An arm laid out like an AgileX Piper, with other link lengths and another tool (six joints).
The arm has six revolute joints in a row. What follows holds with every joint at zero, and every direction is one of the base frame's. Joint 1 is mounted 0.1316 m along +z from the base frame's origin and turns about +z. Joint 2 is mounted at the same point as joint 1 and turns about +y. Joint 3 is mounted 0.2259 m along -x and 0.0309 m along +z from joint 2 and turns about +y. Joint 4 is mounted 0.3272 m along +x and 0.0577 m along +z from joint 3 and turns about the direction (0.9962, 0, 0.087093). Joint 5 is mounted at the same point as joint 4 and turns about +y. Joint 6 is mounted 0.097 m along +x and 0.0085 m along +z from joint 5 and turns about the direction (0.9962, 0, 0.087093). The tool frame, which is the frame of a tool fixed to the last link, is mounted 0.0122 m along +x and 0.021 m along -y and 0.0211 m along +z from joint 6; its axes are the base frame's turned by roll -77.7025, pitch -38.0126 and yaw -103.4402 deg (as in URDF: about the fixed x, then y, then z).
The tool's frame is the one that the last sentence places.
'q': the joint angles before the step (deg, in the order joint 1, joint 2, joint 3, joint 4, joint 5, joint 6). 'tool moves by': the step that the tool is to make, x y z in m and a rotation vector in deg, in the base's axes. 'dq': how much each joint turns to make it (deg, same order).
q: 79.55 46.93 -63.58 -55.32 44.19 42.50
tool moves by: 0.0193 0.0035 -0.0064 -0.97 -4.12 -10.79
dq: -1.65 4.06 0.00 -13.55 4.54 9.40
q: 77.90 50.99 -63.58 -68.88 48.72 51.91
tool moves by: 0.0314 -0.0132 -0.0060 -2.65 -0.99 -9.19
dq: -6.98 1.75 0.02 -2.29 1.72 0.10
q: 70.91 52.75 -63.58 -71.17 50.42 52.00
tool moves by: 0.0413 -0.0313 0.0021 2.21 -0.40 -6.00
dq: -12.51 -0.11 0.00 2.49 -6.44 -0.21
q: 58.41 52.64 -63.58 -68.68 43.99 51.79
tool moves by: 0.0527 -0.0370 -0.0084 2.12 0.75 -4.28
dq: -16.20 2.09 0.01 7.10 -11.36 -2.72
